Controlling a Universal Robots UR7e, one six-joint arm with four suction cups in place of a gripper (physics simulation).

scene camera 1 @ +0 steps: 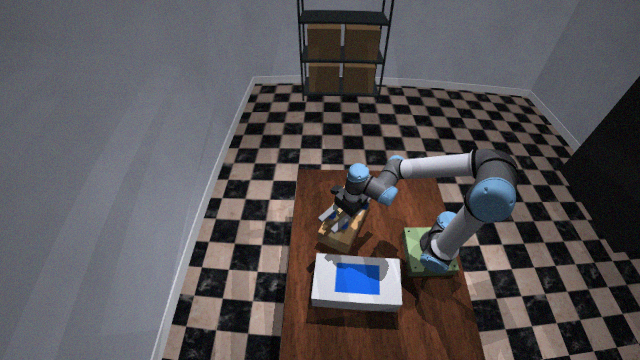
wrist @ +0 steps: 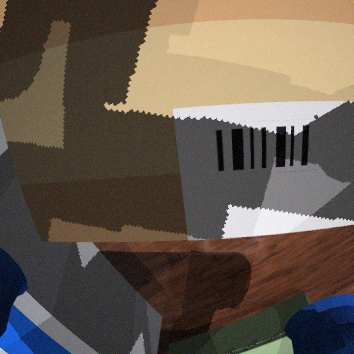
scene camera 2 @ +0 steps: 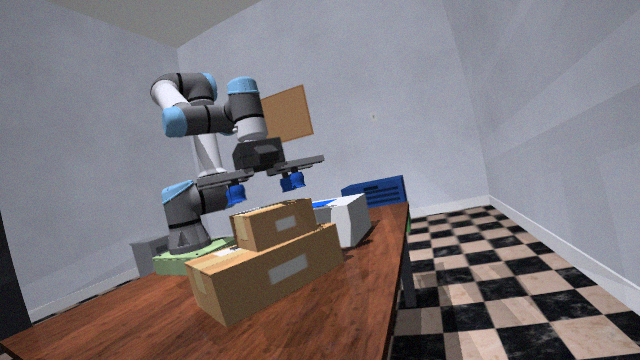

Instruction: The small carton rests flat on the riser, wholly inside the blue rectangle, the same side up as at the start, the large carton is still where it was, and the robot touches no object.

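Where they show: hand at its tool point: [wrist: 163, 242] [scene camera 2: 266, 195]; arm's base at its link origin: [scene camera 2: 191, 248].
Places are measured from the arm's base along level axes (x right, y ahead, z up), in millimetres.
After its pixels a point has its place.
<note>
The small carton [scene camera 2: 275, 225] {x 82, y 511, z 78 mm} lies flat on top of the large carton [scene camera 2: 270, 277] {x 134, y 515, z -10 mm} [scene camera 1: 334, 243] {x -85, y 477, z -1 mm}. In the wrist view, a carton top with tape and a barcode label, seemingly the small carton [wrist: 235, 60] {x 53, y 477, z 112 mm}, is close below and partly shadowed. My gripper [scene camera 2: 265, 187] {x 16, y 441, z 136 mm} [scene camera 1: 345, 215] {x 16, y 441, z 136 mm} is above the small carton with its blue suction cups apart from it, holding nothing. In scene camera 1 it hides much of the cartons. The white riser [scene camera 1: 322, 282] {x -302, y 484, z 60 mm} [scene camera 2: 350, 222] {x -180, y 538, z 9 mm} bears the blue rectangle [scene camera 1: 357, 280] {x -263, y 347, z 60 mm} [scene camera 2: 324, 203] {x -261, y 416, z 60 mm}, with no carton on it.
The wooden table [scene camera 1: 425, 320] {x -344, y 18, z -61 mm} [scene camera 2: 300, 325] {x 192, y 615, z -60 mm} carries the cartons, riser and green base plate [scene camera 1: 414, 250] {x -44, y 100, z -1 mm} [scene camera 2: 167, 267] {x 104, y 2, z -33 mm}. A blue box [scene camera 2: 385, 192] is behind the riser. A shelf rack [scene camera 1: 345, 18] with brown boxes stands by the far wall.
</note>
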